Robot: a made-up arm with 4 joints. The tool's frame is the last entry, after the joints. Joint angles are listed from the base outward. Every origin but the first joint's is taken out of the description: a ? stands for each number. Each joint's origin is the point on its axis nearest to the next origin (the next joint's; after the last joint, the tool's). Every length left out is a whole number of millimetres.
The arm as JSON. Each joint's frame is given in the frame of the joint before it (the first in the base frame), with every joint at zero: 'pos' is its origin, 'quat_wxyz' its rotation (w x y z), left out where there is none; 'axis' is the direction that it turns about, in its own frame. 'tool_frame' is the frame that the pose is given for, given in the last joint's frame.
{
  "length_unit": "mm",
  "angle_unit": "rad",
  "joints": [
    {
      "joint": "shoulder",
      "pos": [
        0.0,
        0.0,
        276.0
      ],
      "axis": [
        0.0,
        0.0,
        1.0
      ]
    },
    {
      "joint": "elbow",
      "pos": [
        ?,
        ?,
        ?
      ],
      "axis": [
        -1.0,
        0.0,
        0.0
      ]
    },
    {
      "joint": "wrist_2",
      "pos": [
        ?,
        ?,
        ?
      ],
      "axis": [
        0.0,
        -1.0,
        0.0
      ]
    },
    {
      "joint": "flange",
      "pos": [
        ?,
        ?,
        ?
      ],
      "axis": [
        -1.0,
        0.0,
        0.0
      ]
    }
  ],
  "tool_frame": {
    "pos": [
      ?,
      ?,
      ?
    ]
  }
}
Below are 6 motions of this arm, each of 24 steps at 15 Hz.
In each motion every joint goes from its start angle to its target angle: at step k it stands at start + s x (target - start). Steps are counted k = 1, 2, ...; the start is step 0. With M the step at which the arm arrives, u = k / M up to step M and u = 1 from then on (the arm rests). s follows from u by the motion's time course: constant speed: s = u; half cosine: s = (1 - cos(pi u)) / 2; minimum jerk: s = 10 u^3 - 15 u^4 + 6 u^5.
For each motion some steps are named. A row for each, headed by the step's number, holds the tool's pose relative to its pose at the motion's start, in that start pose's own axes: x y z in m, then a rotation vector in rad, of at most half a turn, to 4 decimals.
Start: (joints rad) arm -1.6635 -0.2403 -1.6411 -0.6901
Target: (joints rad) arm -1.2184 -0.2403 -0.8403 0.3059
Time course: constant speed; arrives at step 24
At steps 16, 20, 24:
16: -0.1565 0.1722 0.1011 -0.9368 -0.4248 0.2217
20: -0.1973 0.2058 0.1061 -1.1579 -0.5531 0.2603
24: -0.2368 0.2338 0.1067 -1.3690 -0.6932 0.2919

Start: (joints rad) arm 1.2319 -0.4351 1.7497 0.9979
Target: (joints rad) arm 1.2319 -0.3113 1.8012 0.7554
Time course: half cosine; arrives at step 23
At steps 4, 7, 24:
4: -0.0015 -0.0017 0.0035 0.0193 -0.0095 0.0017
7: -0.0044 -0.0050 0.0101 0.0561 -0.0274 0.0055
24: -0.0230 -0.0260 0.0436 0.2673 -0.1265 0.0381

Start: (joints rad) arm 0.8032 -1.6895 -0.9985 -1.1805
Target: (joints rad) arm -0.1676 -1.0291 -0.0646 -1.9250
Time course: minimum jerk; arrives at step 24
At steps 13, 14, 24:
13: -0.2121 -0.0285 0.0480 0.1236 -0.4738 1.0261
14: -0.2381 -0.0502 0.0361 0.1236 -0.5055 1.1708
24: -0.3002 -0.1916 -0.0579 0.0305 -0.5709 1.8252

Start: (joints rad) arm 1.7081 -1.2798 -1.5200 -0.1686
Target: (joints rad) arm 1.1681 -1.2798 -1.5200 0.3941
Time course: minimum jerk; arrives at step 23
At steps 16, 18, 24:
16: 0.0624 0.0617 0.0122 -0.3318 -0.4303 -0.0347
18: 0.0700 0.0683 0.0155 -0.3685 -0.4796 -0.0518
24: 0.0757 0.0731 0.0182 -0.3953 -0.5160 -0.0664

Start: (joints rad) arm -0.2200 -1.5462 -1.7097 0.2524
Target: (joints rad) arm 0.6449 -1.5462 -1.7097 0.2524
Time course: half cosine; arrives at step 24
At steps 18, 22, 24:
18: -0.1766 0.0063 -0.0420 -0.0180 0.7153 0.1819
22: -0.2043 0.0043 -0.0371 -0.0207 0.8237 0.2094
24: -0.2078 0.0040 -0.0362 -0.0211 0.8380 0.2131

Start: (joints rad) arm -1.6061 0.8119 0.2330 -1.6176
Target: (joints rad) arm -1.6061 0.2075 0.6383 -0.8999
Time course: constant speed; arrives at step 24
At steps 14, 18, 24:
14: -0.0641 0.0750 0.0531 -0.0844 -0.1572 0.2103
18: -0.0883 0.0886 0.0731 -0.1113 -0.2309 0.2519
24: -0.1279 0.1015 0.1041 -0.1531 -0.3606 0.2915

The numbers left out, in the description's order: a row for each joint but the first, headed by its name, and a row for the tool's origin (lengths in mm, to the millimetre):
elbow: -366.0 -320.0 0.0
wrist_2: 0.0 8.0 -72.0
flange: 336.0 0.0 114.0
tool: 0.0 55.0 92.0

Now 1 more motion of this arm.
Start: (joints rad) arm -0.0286 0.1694 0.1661 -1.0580
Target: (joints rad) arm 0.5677 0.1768 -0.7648 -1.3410
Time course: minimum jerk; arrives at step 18
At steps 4, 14, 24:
4: 0.0290 -0.0267 -0.0106 0.0269 0.0696 -0.0341
14: 0.2394 -0.2930 -0.2154 0.0915 0.7726 -0.4903
24: 0.2482 -0.3149 -0.2345 0.0747 0.8250 -0.5370

